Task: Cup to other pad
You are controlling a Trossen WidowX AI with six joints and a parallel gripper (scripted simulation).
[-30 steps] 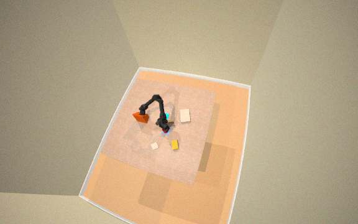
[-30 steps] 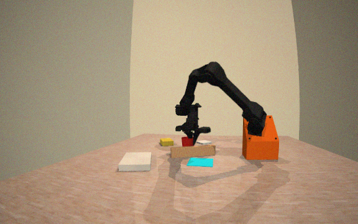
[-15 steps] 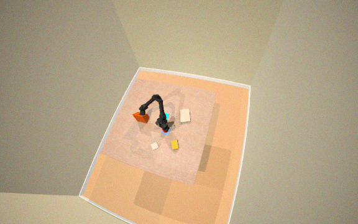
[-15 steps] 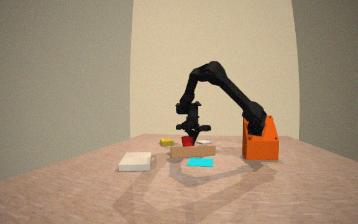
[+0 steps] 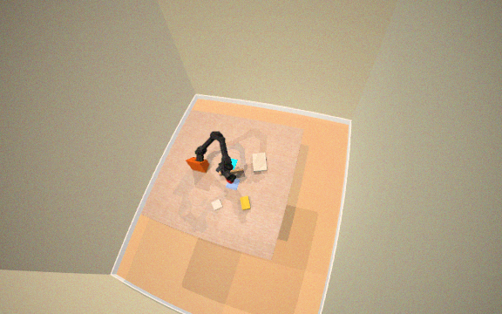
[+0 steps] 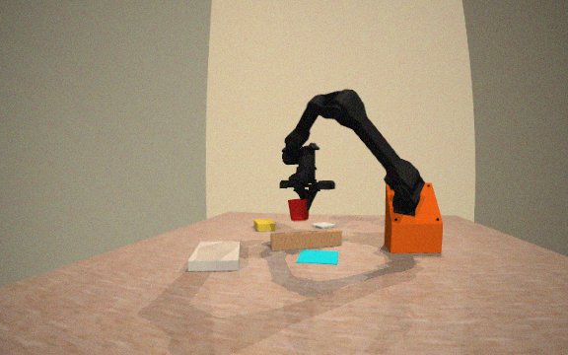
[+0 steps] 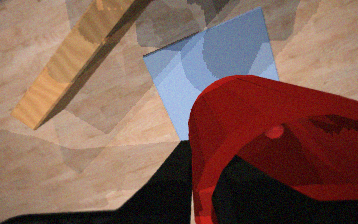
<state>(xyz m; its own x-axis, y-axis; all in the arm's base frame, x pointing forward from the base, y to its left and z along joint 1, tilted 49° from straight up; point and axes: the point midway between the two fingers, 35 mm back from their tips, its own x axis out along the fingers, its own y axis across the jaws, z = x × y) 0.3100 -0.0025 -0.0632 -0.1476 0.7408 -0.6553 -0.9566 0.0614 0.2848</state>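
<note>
Right now my gripper tip is 7 cm past the cyan pad, 17 cm to the right of it and 11 cm above it. Round my gripper tip: light blue pad (3 cm ahead, 1 cm to the right, 11 cm below); wooden bar (2 cm behind, 8 cm to the left, 9 cm below); red cup (3 cm ahead, 1 cm to the right).
</note>
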